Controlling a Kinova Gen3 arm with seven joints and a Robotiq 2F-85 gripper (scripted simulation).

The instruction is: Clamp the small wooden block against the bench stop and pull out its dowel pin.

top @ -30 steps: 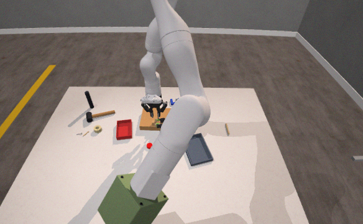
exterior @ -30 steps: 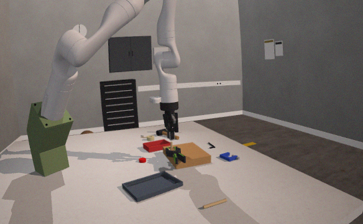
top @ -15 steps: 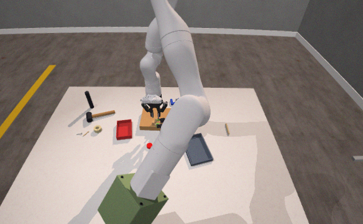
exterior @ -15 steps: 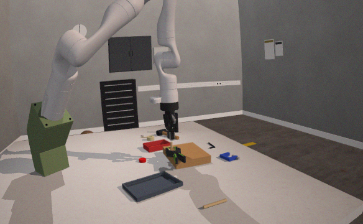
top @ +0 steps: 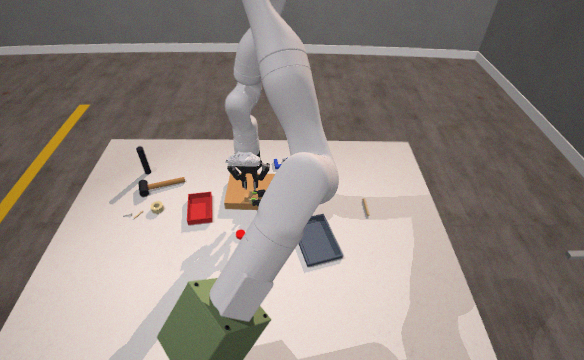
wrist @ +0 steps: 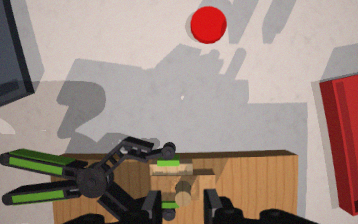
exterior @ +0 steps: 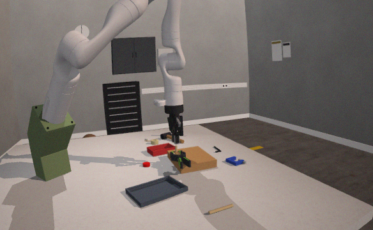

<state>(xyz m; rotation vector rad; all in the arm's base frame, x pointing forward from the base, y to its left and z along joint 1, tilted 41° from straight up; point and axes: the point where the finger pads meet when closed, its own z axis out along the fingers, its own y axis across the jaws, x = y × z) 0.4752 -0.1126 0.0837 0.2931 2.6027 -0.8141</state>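
My gripper is now 50 mm above the dowel pin. From my hand the other things lie so: wooden bench board: 90 mm below, 50 mm ahead, 30 mm to the right; red disc: 110 mm behind, 100 mm below, 70 mm to the left; red tray: 170 mm to the left, 100 mm below, 40 mm ahead.
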